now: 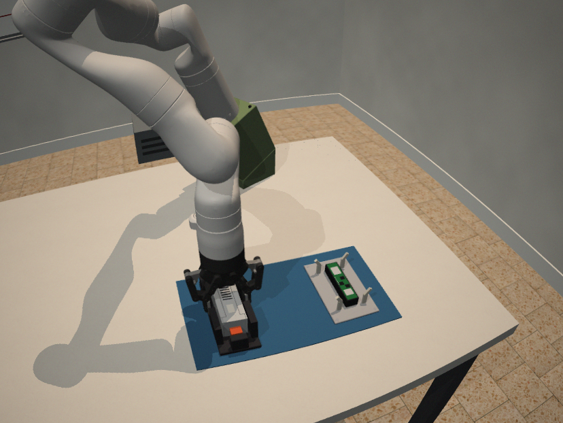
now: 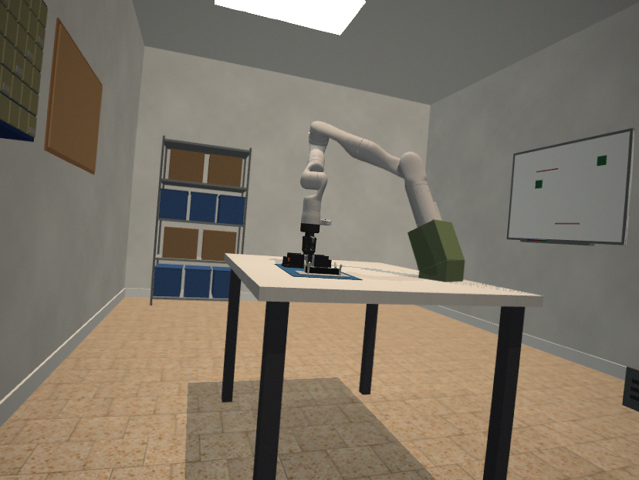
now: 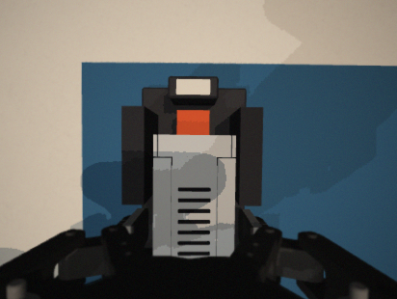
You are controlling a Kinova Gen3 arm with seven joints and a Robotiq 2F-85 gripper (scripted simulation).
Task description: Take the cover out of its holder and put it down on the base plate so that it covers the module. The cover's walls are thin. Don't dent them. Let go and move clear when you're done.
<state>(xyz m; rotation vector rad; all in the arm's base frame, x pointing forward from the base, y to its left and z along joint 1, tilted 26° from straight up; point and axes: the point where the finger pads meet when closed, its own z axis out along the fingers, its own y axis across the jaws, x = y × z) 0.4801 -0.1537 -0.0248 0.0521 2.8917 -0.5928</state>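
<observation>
My hand is right at the grey cover.
</observation>
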